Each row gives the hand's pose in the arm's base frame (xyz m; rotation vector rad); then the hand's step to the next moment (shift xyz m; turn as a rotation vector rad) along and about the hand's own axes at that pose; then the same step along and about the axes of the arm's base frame.
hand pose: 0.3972 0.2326 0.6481 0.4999 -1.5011 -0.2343
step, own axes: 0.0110 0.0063 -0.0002 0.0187 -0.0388 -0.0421
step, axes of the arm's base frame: 0.0000 0.0006 0.0127 0.0488 -0.0352 -0.0007
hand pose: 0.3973 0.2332 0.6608 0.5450 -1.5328 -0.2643
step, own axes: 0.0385 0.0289 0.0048 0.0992 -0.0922 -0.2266
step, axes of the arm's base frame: -0.0081 0.0050 0.0474 0.2429 -0.0892 0.0523
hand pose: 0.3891 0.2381 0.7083 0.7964 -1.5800 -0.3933
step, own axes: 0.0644 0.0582 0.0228 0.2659 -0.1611 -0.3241
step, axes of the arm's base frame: -0.0374 -0.0076 0.0812 0.3551 -0.2331 0.1458
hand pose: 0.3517 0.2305 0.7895 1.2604 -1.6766 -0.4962
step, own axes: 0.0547 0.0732 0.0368 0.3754 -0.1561 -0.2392
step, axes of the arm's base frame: -0.0703 -0.0285 0.0628 0.2774 -0.3473 0.1579
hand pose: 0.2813 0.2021 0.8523 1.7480 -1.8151 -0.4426
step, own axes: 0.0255 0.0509 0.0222 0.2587 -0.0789 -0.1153
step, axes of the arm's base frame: -0.0534 -0.0239 0.0177 0.1383 -0.2443 0.0874
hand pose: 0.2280 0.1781 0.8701 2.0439 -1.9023 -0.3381
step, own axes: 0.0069 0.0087 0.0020 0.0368 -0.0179 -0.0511
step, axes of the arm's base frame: -0.0082 -0.0075 0.0019 0.0393 -0.0317 0.0417
